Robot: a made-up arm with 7 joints.
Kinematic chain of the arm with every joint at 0, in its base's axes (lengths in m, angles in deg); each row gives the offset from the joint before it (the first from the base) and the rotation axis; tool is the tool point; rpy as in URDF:
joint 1: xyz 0 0 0.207 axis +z
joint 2: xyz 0 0 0 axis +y
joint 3: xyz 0 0 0.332 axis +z
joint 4: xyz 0.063 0 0 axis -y
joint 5: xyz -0.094 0 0.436 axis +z
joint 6: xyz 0 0 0 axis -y
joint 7: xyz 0.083 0 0 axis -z
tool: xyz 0 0 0 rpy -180 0 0
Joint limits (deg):
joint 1: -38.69..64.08
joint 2: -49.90..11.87
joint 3: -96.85..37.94
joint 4: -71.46..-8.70
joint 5: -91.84..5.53
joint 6: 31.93..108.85
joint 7: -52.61..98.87
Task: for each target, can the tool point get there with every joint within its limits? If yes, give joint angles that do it. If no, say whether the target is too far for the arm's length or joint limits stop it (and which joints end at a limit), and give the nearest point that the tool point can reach.
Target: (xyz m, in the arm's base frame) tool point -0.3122 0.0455 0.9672
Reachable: yes | joints 1.36 -45.26 20.51 -40.60 -78.66 39.39 -0.20
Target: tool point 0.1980 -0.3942 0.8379
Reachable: yes | joints 47.39 -35.19 -56.42 -61.22 -31.12 42.61 -35.27
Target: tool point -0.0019 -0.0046 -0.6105
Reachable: no: joint limits stop it (at a limit: joint 2, joint 3, joint 4, joint 6) | nearest point -0.2591 -0.6274 0.4646 | short by 1.269 m
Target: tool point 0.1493 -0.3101 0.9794
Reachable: yes | joints 23.97 -10.14 -67.39 -46.55 -56.19 92.31 -2.84
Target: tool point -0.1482 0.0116 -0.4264
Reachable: no: joint limits stop it (at a limit: joint 1, joint 2, joint 3, joint 4, joint 6) | nearest point -0.6730 -0.0983 0.4639 | short by 1.039 m
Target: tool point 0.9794 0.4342 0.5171
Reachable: no: too far | nearest point 0.5777 0.2561 0.6405 | short by 0.456 m
